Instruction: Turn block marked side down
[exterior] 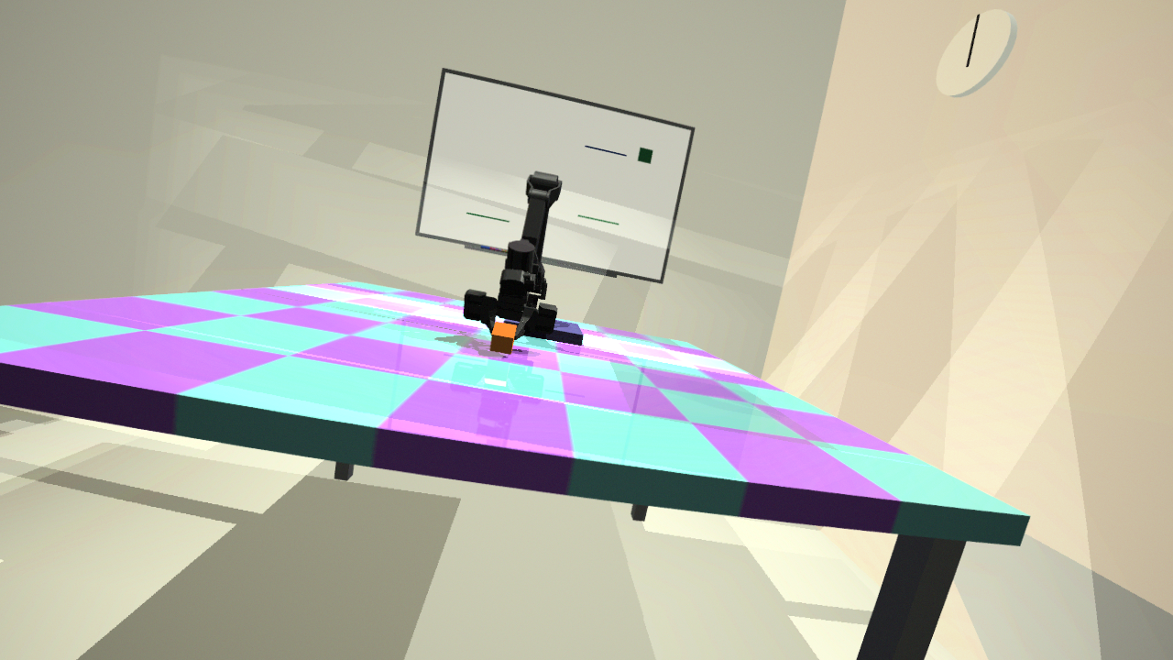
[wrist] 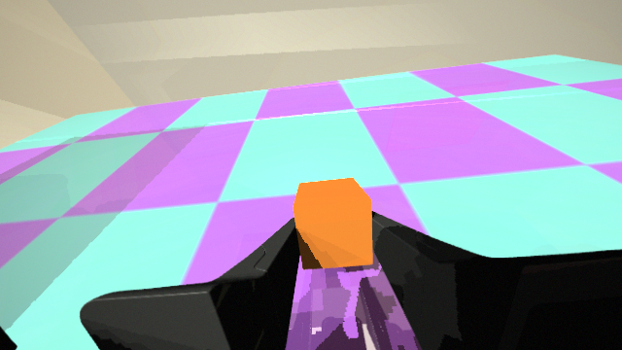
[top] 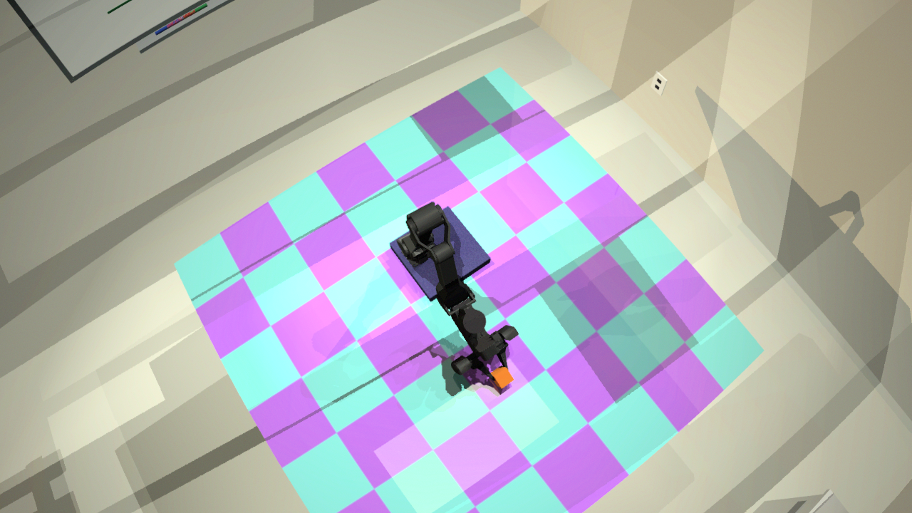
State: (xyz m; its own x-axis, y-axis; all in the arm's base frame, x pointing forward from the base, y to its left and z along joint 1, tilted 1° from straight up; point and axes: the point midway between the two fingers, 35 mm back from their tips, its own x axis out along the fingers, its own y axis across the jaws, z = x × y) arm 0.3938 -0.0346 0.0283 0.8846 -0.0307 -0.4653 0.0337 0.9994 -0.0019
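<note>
My gripper tip is now 1 cm above the orange block.
</note>
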